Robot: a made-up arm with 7 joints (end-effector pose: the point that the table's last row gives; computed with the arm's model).
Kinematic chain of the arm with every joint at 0, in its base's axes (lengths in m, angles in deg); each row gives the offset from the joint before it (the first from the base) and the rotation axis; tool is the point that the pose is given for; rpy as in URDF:
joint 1: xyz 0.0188 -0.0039 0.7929 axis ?
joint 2: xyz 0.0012 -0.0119 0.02 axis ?
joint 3: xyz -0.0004 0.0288 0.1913 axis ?
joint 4: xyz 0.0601 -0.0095 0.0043 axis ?
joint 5: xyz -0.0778 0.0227 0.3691 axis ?
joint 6: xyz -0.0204 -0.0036 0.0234 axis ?
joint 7: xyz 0.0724 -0.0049 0 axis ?
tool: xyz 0.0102 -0.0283 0.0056 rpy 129.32 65.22 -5
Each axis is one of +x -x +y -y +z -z.
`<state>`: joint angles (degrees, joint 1 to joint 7).
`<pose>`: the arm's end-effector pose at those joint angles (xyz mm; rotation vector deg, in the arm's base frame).
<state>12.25 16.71 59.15 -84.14 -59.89 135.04 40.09</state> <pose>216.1 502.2 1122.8 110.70 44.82 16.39</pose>
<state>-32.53 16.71 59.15 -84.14 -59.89 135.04 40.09</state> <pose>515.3 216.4 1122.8 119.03 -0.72 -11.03</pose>
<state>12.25 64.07 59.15 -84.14 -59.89 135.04 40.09</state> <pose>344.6 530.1 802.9 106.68 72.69 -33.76</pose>
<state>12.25 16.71 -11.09 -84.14 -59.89 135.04 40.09</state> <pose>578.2 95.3 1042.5 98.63 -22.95 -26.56</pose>
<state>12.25 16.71 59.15 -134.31 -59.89 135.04 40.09</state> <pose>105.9 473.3 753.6 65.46 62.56 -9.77</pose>
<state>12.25 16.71 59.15 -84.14 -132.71 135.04 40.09</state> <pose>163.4 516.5 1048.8 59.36 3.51 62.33</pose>
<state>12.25 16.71 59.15 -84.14 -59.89 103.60 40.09</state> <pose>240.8 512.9 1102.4 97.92 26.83 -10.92</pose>
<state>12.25 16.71 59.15 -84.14 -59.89 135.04 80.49</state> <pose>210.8 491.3 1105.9 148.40 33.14 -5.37</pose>
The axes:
joint 1: +z
joint 2: +y
joint 3: +z
joint 4: -y
joint 5: +z
joint 6: -y
joint 7: -z

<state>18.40 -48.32 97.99 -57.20 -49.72 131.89 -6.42</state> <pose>-564.7 182.6 1118.1 40.28 24.03 114.44</pose>
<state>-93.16 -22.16 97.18 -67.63 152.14 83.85 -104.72</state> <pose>530.6 190.0 1202.4 -84.92 -75.24 -130.97</pose>
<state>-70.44 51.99 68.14 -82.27 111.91 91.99 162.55</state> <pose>588.5 -214.8 862.8 68.21 -33.69 105.58</pose>
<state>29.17 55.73 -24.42 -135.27 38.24 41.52 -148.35</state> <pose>215.8 -20.6 434.7 -63.48 -107.52 -1.26</pose>
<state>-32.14 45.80 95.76 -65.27 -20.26 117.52 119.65</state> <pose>493.5 182.4 1198.1 -98.62 1.90 85.65</pose>
